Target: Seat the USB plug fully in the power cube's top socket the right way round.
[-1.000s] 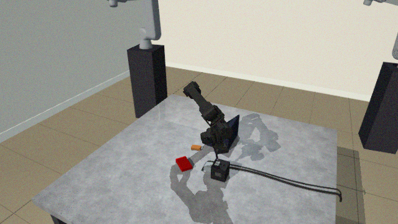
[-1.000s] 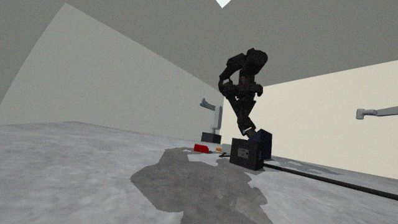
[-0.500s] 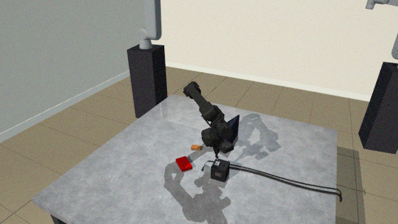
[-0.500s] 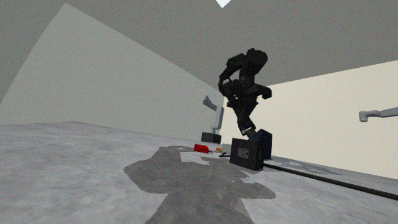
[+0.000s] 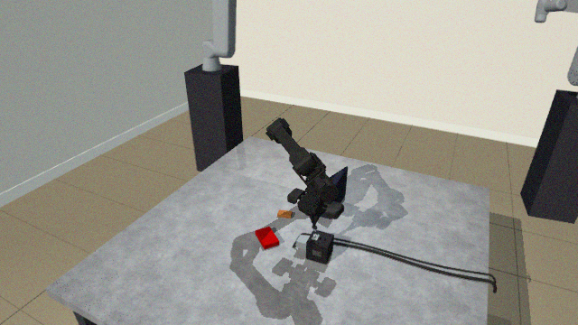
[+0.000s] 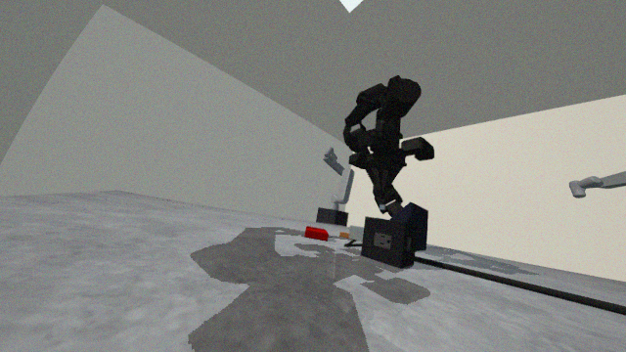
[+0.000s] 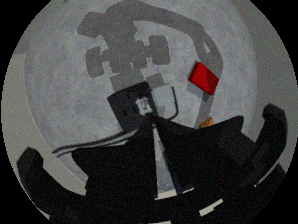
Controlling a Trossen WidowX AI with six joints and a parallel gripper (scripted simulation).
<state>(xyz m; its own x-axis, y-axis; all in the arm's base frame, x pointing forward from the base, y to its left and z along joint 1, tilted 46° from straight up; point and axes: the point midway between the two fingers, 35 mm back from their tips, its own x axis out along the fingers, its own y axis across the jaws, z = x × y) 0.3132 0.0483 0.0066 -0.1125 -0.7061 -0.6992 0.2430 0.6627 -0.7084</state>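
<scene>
Now: gripper tip 20 mm above the USB plug. Round my gripper tip: orange block: 180 mm behind, 170 mm to the right, 130 mm below; then red flat block: 10 mm behind, 180 mm to the right, 120 mm below.
</scene>
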